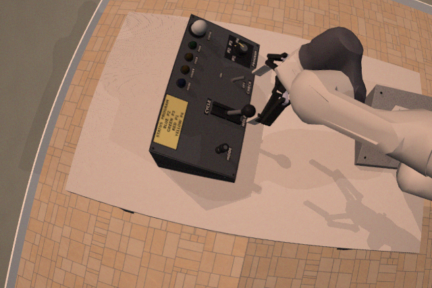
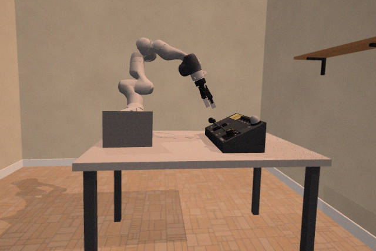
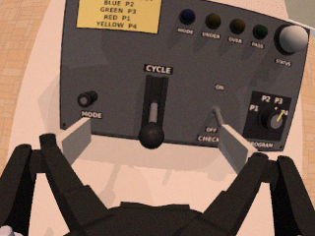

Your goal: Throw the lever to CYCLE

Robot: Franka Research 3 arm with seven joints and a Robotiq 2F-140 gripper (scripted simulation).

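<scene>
Now: hand 9 cm short of the dark console, 8 cm to the left of it and 16 cm above it. Also, from my hand: mode knob 8 cm ahead, 11 cm to the left, 13 cm below; check toggle 4 cm ahead, 13 cm to the right, 14 cm below; program dial 4 cm ahead, 25 cm to the right, 13 cm below.
</scene>
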